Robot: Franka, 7 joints.
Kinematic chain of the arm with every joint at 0, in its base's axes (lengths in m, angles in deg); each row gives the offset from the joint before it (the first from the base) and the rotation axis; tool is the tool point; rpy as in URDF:
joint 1: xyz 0 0 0.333 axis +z
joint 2: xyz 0 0 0 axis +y
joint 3: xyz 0 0 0.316 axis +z
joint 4: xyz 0.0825 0 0 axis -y
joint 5: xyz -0.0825 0 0.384 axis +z
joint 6: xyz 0 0 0 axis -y
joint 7: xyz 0.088 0 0 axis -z
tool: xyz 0 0 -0.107 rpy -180 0 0
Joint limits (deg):
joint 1: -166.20..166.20
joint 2: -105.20..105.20
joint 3: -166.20..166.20
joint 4: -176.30..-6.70
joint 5: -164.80..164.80
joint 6: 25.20..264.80
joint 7: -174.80..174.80
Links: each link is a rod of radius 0.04 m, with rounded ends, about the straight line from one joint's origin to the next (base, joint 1, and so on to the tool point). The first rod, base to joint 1, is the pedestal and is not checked.
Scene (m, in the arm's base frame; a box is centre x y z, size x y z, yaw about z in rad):
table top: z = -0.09
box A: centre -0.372 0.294 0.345 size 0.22 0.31 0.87 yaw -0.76
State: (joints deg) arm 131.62 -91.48 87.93 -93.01 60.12 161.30 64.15
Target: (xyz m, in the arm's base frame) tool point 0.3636 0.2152 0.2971
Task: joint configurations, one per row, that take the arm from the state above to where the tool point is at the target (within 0.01 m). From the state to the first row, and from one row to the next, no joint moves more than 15 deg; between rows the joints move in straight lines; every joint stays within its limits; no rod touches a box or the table.
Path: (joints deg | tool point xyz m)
1: 121.79 -85.07 73.05 -99.36 61.55 153.96 60.88 | -0.3263 -0.5661 0.5653
2: 111.96 -78.66 58.17 -105.72 62.98 146.62 57.62 | -0.4024 -0.3671 0.7099
3: 102.12 -72.24 43.29 -112.07 64.40 139.28 54.35 | -0.3911 -0.1388 0.8046
4: 92.29 -65.83 28.41 -118.42 65.83 131.94 51.08 | -0.2937 0.0706 0.8414
5: 82.46 -59.42 13.53 -124.78 67.26 124.60 47.81 | -0.1343 0.2194 0.8219
6: 72.63 -53.01 -1.34 -131.13 68.69 117.26 44.55 | 0.0478 0.2840 0.7564
7: 64.90 -41.33 -1.61 -136.40 69.05 130.44 49.45 | 0.1525 0.3465 0.6526
8: 57.17 -29.66 -1.88 -141.67 69.41 143.63 54.35 | 0.2526 0.3500 0.5313
9: 49.44 -17.98 -2.15 -146.94 69.77 156.81 59.25 | 0.3275 0.3010 0.4080
10: 41.71 -6.31 -2.41 -152.21 70.13 169.99 64.15 | 0.3636 0.2152 0.2971

